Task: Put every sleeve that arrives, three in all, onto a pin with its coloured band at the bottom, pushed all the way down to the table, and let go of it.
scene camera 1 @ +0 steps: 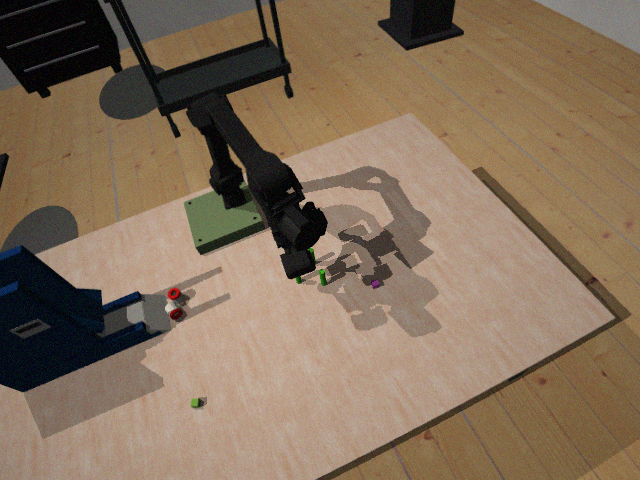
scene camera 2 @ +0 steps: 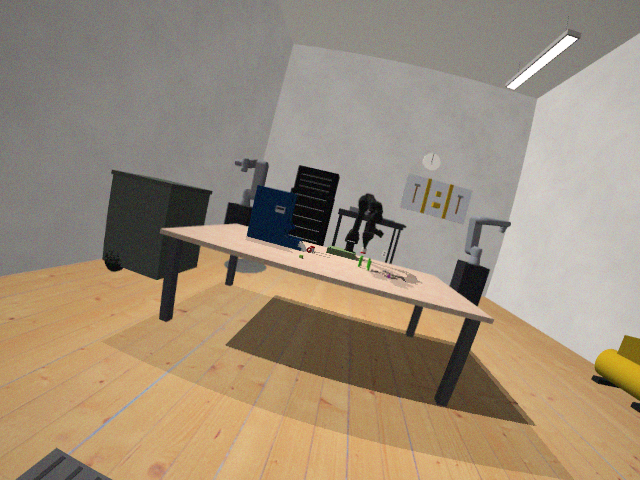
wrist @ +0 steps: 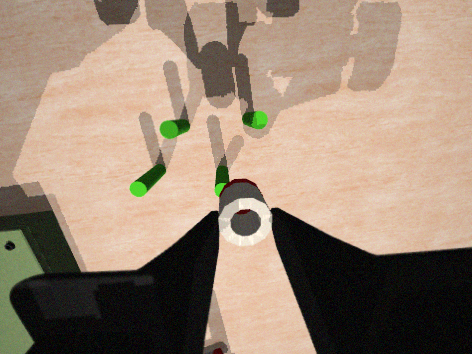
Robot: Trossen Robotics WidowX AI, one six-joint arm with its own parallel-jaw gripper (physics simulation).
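My gripper [wrist: 244, 216] [scene camera 2: 363, 249] is shut on a white sleeve [wrist: 232, 199] [scene camera 2: 363, 252]. The sleeve's red band is at its far, lower end; its white end faces the wrist camera. Four green pins [wrist: 169, 129] [wrist: 258, 120] [wrist: 139, 188] [wrist: 220, 189] stand on the table; the last shows just past the sleeve's left side, partly covered by it. In scene camera 1, pins [scene camera 1: 323, 277] [scene camera 1: 311, 253] show beside and behind the hand, which hides the fingertips. Two red-banded sleeves [scene camera 1: 174, 293] [scene camera 1: 176, 313] are at the chute's end, with white showing between their red rings.
The blue dispenser [scene camera 1: 46, 320] [scene camera 2: 271, 217] with its grey chute [scene camera 1: 155, 312] is at the left of the table [scene camera 1: 268, 403]. A purple cube [scene camera 1: 375, 284] lies right of the pins, a green cube [scene camera 1: 195, 402] near the front. The arm's green base plate [scene camera 1: 222, 222] [wrist: 15, 295] is behind the pins.
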